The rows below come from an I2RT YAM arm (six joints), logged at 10 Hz.
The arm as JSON. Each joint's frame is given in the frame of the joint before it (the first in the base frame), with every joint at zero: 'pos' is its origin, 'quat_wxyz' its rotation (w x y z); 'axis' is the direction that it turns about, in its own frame. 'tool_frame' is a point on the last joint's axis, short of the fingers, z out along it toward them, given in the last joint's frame.
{
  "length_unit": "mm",
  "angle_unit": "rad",
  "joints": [
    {
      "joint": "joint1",
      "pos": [
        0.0,
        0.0,
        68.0
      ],
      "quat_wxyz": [
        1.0,
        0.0,
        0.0,
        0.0
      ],
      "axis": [
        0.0,
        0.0,
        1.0
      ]
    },
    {
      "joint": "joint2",
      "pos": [
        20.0,
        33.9,
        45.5
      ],
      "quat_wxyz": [
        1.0,
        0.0,
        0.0,
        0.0
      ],
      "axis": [
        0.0,
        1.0,
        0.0
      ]
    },
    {
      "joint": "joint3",
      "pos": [
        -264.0,
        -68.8,
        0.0
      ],
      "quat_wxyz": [
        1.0,
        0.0,
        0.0,
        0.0
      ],
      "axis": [
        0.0,
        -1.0,
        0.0
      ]
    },
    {
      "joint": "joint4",
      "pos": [
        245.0,
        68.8,
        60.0
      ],
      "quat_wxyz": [
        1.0,
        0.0,
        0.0,
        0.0
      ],
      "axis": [
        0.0,
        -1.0,
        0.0
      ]
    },
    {
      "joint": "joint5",
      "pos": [
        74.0,
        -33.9,
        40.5
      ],
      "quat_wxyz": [
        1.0,
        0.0,
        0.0,
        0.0
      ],
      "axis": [
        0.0,
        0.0,
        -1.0
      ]
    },
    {
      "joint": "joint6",
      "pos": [
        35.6,
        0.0,
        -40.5
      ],
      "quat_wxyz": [
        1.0,
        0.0,
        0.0,
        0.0
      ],
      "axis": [
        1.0,
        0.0,
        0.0
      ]
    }
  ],
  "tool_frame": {
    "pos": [
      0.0,
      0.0,
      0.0
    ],
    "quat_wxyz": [
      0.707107,
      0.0,
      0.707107,
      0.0
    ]
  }
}
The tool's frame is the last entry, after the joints.
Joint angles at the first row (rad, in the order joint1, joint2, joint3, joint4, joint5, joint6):
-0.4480, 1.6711, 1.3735, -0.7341, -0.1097, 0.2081
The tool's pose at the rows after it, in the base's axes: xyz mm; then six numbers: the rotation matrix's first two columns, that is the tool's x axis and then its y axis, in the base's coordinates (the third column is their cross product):
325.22 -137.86 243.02 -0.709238 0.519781 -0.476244 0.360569 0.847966 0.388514
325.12 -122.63 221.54 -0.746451 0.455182 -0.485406 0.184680 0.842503 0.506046
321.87 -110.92 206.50 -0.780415 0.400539 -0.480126 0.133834 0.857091 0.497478
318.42 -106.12 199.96 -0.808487 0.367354 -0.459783 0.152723 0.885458 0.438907
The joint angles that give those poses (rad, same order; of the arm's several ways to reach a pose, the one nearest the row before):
-0.4362, 1.6715, 1.2610, -0.5907, -0.3576, 0.1841
-0.4141, 1.6714, 1.1606, -0.4778, -0.5480, 0.1368
-0.3874, 1.6715, 1.1050, -0.4541, -0.5594, 0.0898
-0.3717, 1.6711, 1.0916, -0.4870, -0.4911, 0.0551

